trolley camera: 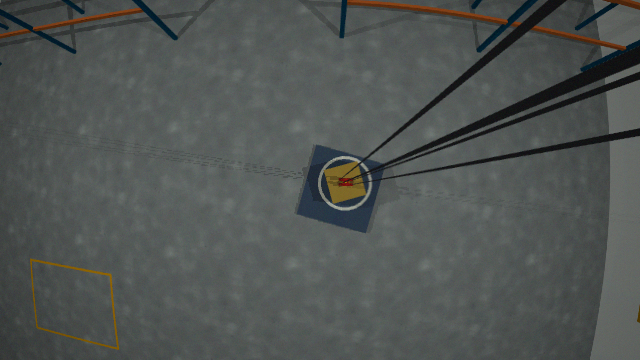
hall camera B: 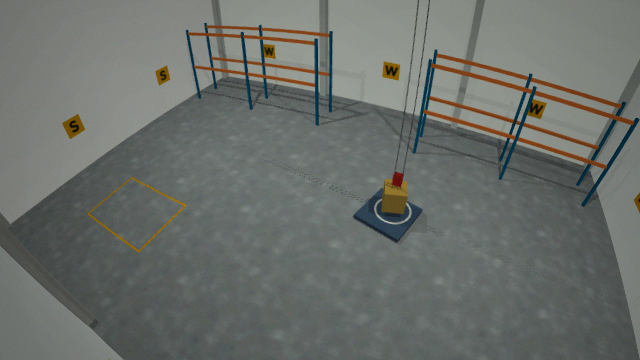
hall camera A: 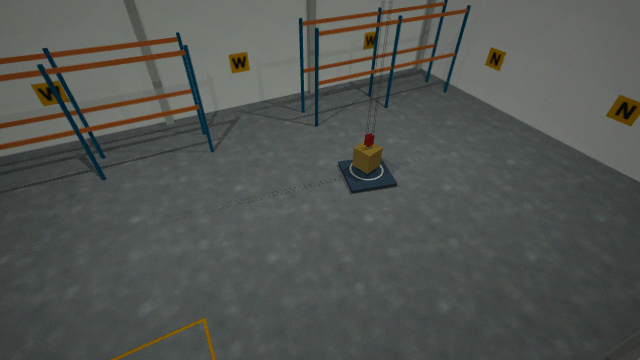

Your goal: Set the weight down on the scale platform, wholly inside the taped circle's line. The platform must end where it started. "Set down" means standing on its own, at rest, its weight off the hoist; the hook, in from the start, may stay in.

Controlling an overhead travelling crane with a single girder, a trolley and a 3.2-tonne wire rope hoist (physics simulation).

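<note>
The yellow weight (hall camera A: pixel 367 159) (hall camera B: pixel 394 199) (trolley camera: pixel 337 195) hangs upright over the dark blue scale platform (hall camera A: pixel 388 182) (hall camera B: pixel 397 232) (trolley camera: pixel 340 220). Its underside looks a little above the platform, with a dark shadow beneath. In the trolley view its top lies inside the white taped circle (hall camera A: pixel 366 179) (hall camera B: pixel 393 223) (trolley camera: pixel 345 209), about centred, its corners close to the line. My red hook block (hall camera A: pixel 369 140) (hall camera B: pixel 397 179) (trolley camera: pixel 345 182) is directly above the weight and holds it. The hook's tip is too small to make out.
Blue and orange racks (hall camera A: pixel 316 75) (hall camera B: pixel 317 82) stand along the W wall. A yellow outlined square (hall camera B: pixel 162 192) (trolley camera: pixel 114 310) is marked on the floor well away from the platform. The hoist ropes run up from the hook block.
</note>
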